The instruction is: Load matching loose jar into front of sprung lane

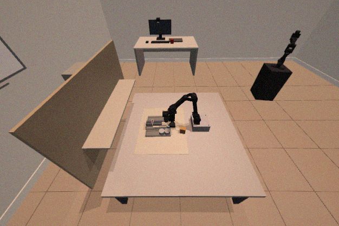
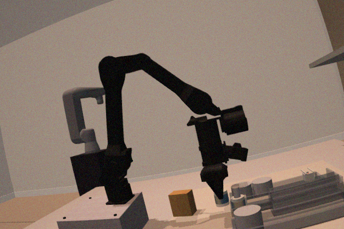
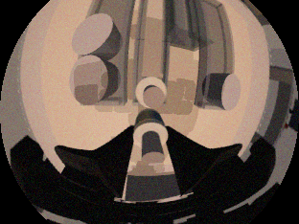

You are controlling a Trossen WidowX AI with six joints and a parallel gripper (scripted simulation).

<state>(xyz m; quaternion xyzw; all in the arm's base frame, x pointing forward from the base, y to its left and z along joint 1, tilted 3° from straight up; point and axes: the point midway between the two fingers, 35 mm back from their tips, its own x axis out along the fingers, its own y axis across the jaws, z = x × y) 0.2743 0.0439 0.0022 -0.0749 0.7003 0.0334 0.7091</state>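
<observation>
The orange-brown block lies 13 cm behind my gripper tip, 4 cm to the left of it and 2 cm below it. The rest, counted from my gripper tip: grey rack (19 cm ahead, 4 cm below); then wooden shelf (55 cm ahead, 31 cm above, 7 cm to the left); then pusher plate (15 cm ahead, 1 cm to the right, 1 cm below).
</observation>
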